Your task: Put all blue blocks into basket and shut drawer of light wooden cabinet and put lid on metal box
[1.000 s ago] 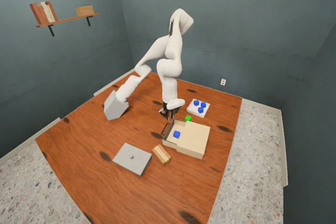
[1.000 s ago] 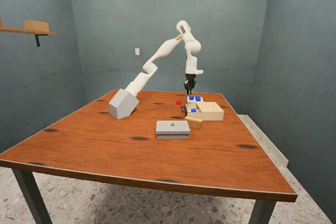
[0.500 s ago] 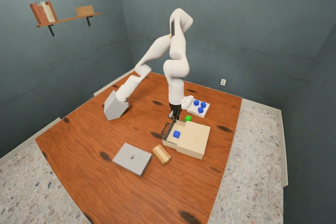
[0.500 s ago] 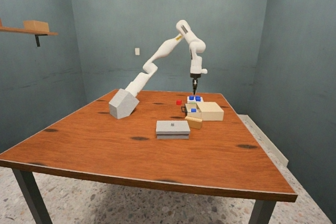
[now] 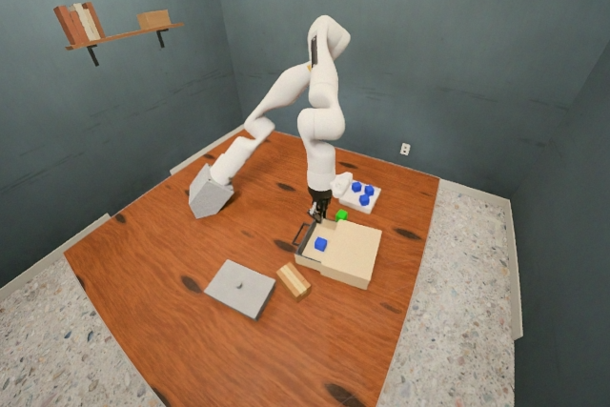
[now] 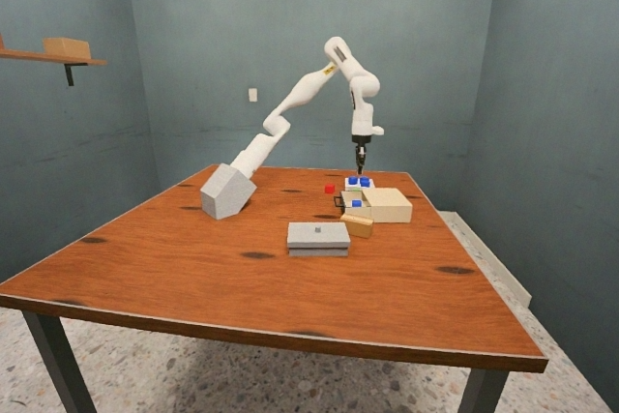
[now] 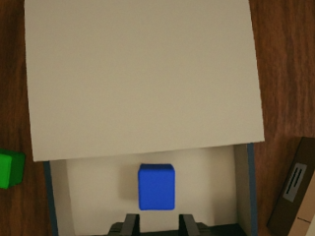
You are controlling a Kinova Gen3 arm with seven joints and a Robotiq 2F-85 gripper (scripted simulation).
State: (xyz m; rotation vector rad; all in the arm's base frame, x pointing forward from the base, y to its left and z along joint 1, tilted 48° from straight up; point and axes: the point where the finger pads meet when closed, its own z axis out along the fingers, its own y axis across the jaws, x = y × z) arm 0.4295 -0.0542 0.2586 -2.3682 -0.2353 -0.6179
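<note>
The light wooden cabinet is 5 cm ahead of my hand, 3 cm to the left of it and 16 cm below it. Round my hand: small box: 4 cm ahead, 16 cm to the right, 15 cm below; green block: 5 cm behind, 16 cm to the left, 17 cm below; red block: 19 cm behind, 18 cm to the left, 17 cm below.
</note>
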